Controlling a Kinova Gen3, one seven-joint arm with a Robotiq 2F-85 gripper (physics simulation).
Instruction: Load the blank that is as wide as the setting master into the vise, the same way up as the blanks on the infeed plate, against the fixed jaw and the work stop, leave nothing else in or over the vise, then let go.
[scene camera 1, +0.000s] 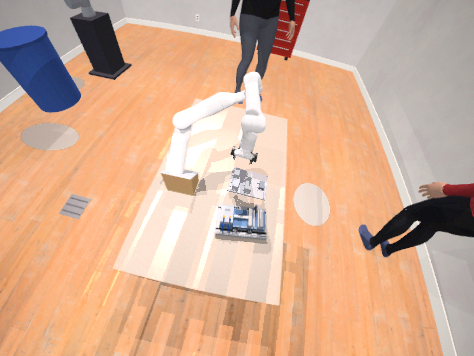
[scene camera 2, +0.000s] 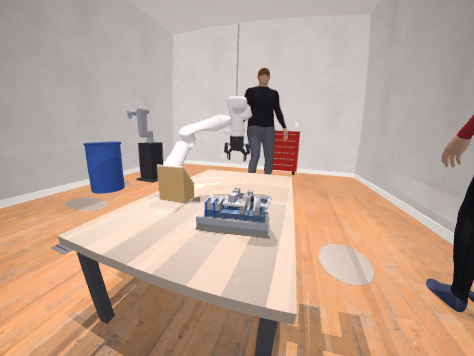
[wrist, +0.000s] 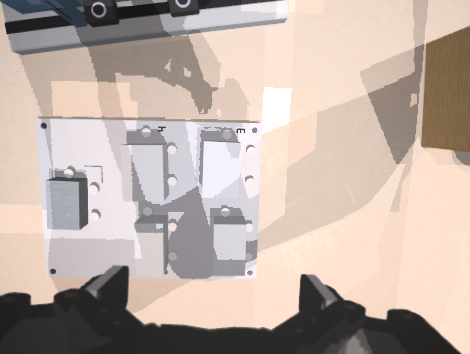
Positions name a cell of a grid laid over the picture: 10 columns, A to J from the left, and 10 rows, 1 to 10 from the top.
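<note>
My gripper (wrist: E9): open, holding nothing. White infeed plate (wrist: B5) visible.
</note>
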